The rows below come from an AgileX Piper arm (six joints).
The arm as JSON. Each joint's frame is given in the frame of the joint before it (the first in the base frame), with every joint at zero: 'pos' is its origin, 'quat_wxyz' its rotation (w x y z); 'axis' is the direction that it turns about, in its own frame. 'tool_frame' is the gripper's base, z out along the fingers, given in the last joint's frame.
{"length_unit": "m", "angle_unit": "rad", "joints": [
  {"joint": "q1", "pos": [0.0, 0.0, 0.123], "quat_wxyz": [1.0, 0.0, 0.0, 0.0], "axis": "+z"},
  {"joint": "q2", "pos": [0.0, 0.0, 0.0], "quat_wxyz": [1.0, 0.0, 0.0, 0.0], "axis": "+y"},
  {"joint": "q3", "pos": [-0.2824, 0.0, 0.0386], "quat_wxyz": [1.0, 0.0, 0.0, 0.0], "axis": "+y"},
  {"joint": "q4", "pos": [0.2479, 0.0, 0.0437], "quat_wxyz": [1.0, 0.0, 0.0, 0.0], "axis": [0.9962, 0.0, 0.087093]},
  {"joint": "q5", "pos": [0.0, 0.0, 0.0], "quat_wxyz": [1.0, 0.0, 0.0, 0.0], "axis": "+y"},
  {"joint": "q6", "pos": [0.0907, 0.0, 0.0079], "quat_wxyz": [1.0, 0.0, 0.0, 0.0], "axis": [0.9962, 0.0, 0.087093]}
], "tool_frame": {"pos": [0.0, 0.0, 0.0], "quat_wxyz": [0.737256, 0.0, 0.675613, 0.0]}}
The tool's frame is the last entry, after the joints.
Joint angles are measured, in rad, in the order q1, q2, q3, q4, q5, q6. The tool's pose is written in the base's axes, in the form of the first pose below.
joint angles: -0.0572, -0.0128, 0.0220, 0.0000, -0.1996, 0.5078
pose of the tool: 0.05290, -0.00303, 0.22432, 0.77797, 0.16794, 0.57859, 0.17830
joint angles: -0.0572, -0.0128, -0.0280, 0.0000, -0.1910, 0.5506
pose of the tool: 0.04942, -0.00283, 0.24028, 0.78590, 0.17530, 0.55898, 0.19791
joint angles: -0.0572, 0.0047, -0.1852, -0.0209, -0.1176, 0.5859
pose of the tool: 0.03814, -0.00196, 0.28461, 0.80262, 0.17008, 0.53213, 0.20905
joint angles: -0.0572, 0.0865, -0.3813, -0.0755, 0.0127, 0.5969
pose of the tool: 0.03136, -0.00189, 0.33253, 0.80287, 0.16163, 0.54164, 0.18949
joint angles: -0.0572, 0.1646, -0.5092, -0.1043, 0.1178, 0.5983
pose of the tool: 0.03276, -0.00300, 0.36037, 0.79064, 0.16486, 0.56400, 0.17209
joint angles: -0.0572, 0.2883, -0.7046, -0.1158, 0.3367, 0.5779
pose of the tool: 0.03871, -0.00570, 0.39578, 0.75050, 0.18165, 0.61888, 0.14400
